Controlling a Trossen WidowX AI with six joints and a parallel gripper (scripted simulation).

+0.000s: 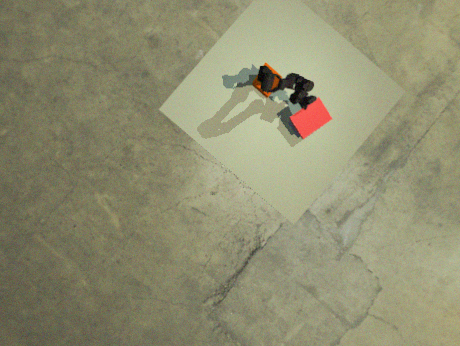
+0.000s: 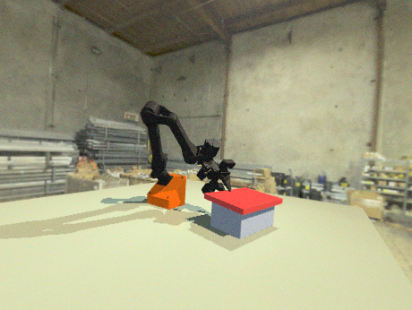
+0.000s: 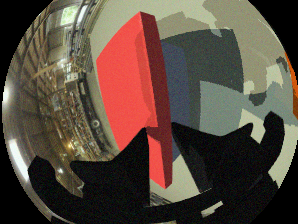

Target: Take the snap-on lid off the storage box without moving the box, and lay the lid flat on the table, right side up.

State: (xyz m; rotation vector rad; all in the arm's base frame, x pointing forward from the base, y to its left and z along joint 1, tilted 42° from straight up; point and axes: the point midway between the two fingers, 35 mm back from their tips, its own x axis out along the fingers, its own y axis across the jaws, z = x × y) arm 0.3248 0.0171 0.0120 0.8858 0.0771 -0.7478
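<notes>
Now: gripper tip 7 cm short of the red lid and 2 cm to the left of it. The rest, counted from my gripper tip: storage box: 7 cm ahead, 2 cm to the right, 5 cm below.
</notes>
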